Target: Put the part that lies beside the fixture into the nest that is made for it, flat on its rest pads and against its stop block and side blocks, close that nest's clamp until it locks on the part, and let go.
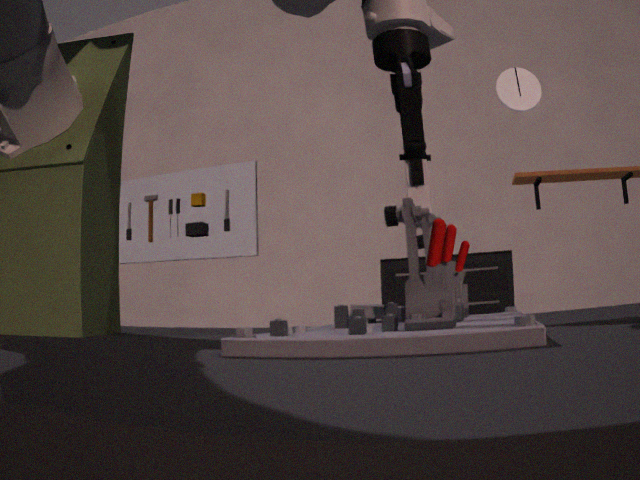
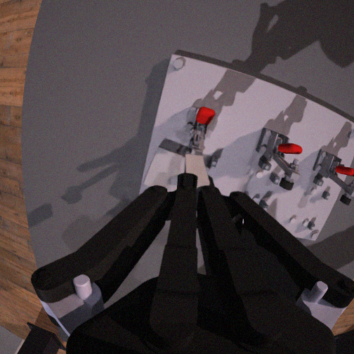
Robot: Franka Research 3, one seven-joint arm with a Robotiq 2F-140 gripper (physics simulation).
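My gripper (image 1: 420, 195) (image 2: 196, 168) is shut with nothing between the fingers; only its pale tip pads show. It hangs point-down over the left end of the pale fixture plate (image 1: 385, 340) (image 2: 239, 102). The tips are right at the left clamp (image 1: 410, 238) (image 2: 197, 135), whose arm with a black knob (image 1: 391, 215) stands raised. Its red handle (image 1: 436, 241) (image 2: 205, 115) is upright. A flat grey piece (image 2: 171, 145) lies in that nest beside the clamp. I cannot tell whether it is the part. My fingers hide the nest's near half.
Two more clamps with red handles (image 2: 290, 148) (image 2: 344, 171) stand further right on the plate, among small grey blocks (image 1: 357, 323) and pads. A small dark rectangle (image 2: 40, 214) shows on the grey table (image 1: 366, 395) left of the fixture. A tool board (image 1: 190, 211) hangs on the wall.
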